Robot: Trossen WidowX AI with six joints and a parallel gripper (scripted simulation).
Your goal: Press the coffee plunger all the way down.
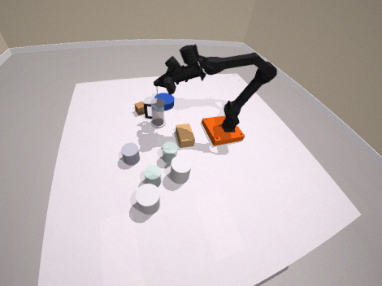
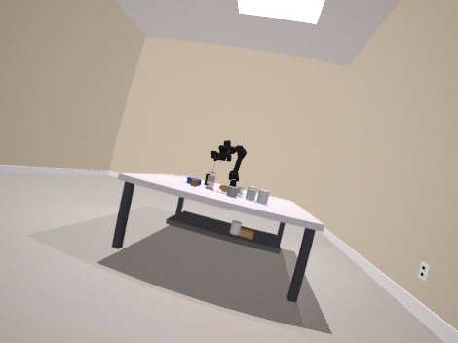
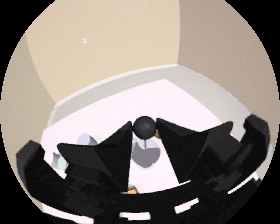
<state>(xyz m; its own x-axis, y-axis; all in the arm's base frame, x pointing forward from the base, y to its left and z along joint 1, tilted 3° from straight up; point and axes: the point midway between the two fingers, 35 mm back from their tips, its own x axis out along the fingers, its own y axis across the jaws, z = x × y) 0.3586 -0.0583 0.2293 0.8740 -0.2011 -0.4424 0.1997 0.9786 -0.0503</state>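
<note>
My gripper tip is 1 cm short of the coffee press and 13 cm above it. From my gripper tip the other things lie so: blue disc: 5 cm behind, 16 cm to the right, 22 cm below; small brown cube: 9 cm ahead, 9 cm to the right, 22 cm below.
</note>
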